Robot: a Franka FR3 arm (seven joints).
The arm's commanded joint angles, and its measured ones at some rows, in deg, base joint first. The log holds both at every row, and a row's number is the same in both.
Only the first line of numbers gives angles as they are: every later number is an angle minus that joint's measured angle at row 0.
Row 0, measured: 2.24 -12.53 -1.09 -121.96 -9.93 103.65 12.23
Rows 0 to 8, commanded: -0.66 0.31 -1.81 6.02 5.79 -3.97 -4.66; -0.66 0.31 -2.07 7.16 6.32 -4.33 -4.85; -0.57 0.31 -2.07 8.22 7.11 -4.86 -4.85; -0.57 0.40 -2.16 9.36 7.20 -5.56 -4.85; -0.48 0.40 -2.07 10.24 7.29 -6.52 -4.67; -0.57 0.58 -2.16 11.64 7.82 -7.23 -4.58; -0.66 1.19 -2.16 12.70 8.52 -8.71 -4.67; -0.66 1.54 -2.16 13.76 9.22 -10.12 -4.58; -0.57 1.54 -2.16 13.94 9.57 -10.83 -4.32
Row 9, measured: -0.29 -0.06 -2.19 10.49 7.04 -6.98 -3.76
